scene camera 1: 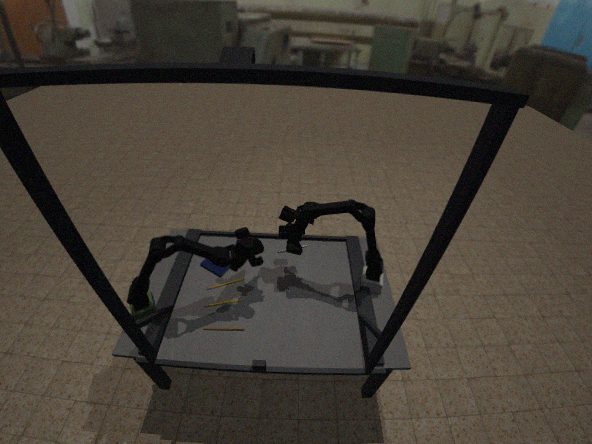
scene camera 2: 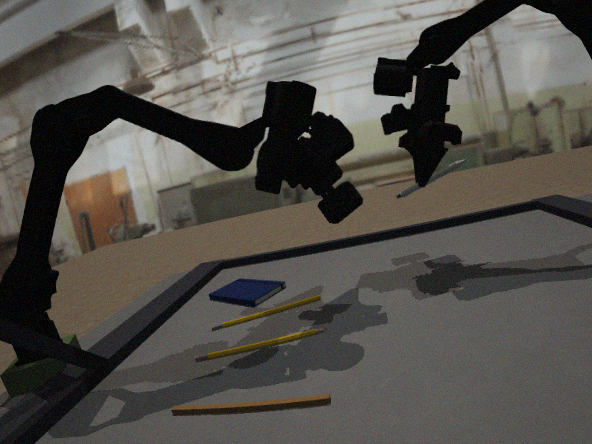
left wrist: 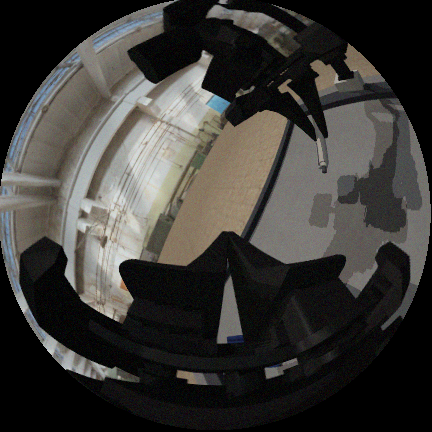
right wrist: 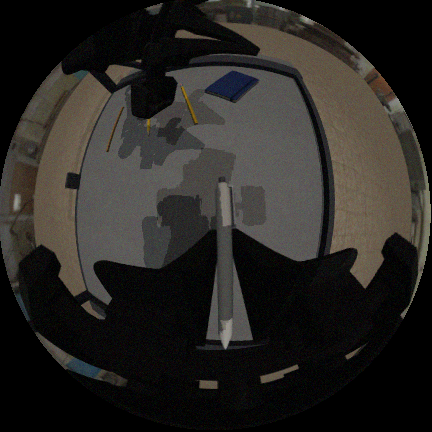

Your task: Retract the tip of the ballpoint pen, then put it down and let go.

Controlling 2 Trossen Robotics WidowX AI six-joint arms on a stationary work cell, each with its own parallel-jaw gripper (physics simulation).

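Frame: origin at the left arm's base, x ahead, y left, z up, level; metres.
Seen in the pictures: left gripper, fingertip midpoint: [scene camera 1: 256, 238] [scene camera 2: 334, 172] [left wrist: 226, 236] [right wrist: 258, 52]; right gripper, fingertip midpoint: [scene camera 1: 287, 250] [scene camera 2: 420, 186] [left wrist: 321, 138] [right wrist: 223, 234]; left arm's base at its link origin: [scene camera 1: 141, 303]; right arm's base at its link origin: [scene camera 1: 373, 275].
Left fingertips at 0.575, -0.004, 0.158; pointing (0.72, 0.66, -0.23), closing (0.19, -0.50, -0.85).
Note:
Pixels of each thing's top centre, then the offset from my left fingertips to it, as dx, dy, dz. "spot": a spot on its surface instead. Level surfaces: height alone.
- grey-white ballpoint pen at its top centre: [right wrist: 227, 292] [left wrist: 303, 104] [scene camera 2: 429, 163] [scene camera 1: 292, 245] +0.139, -0.102, -0.017
- dark push button at its top centre: [right wrist: 221, 182] +0.079, -0.076, -0.057
- pale cone end at a spot on its surface: [right wrist: 226, 336] spot: +0.184, -0.122, -0.023
- blue notebook at its top centre: [scene camera 2: 245, 288] [left wrist: 247, 350] [right wrist: 233, 82] [scene camera 1: 215, 264] -0.194, +0.101, -0.185
- orange-brown stick at its top centre: [scene camera 2: 245, 404] [right wrist: 113, 125] [scene camera 1: 223, 328] -0.279, -0.257, -0.191
- table at its surface level: dz -0.197
The grey-white ballpoint pen [scene camera 1: 283, 251] [scene camera 2: 411, 189] [left wrist: 322, 152] [right wrist: 225, 280] is in the air above the table's far part. My right gripper [scene camera 2: 422, 183] [left wrist: 321, 138] is shut on its barrel. In the right wrist view the dark push button [right wrist: 222, 179] points away from the gripper, and the pale cone end [right wrist: 226, 336] points back toward the gripper's body. I cannot tell if a point sticks out of it. My left gripper [left wrist: 226, 236] [right wrist: 258, 52] is shut and empty, left of the pen and apart from it; its fingertips are hidden in scene camera 2.
A blue notebook [scene camera 1: 215, 266] [scene camera 2: 245, 291] [right wrist: 232, 86] lies at the table's far left. Two yellow pencils [scene camera 1: 226, 284] [scene camera 2: 262, 344] [right wrist: 189, 105] and an orange-brown stick [scene camera 1: 223, 329] [scene camera 2: 250, 405] [right wrist: 115, 130] lie nearer. Dark frame posts [scene camera 1: 452, 200] flank the table [scene camera 1: 300, 330].

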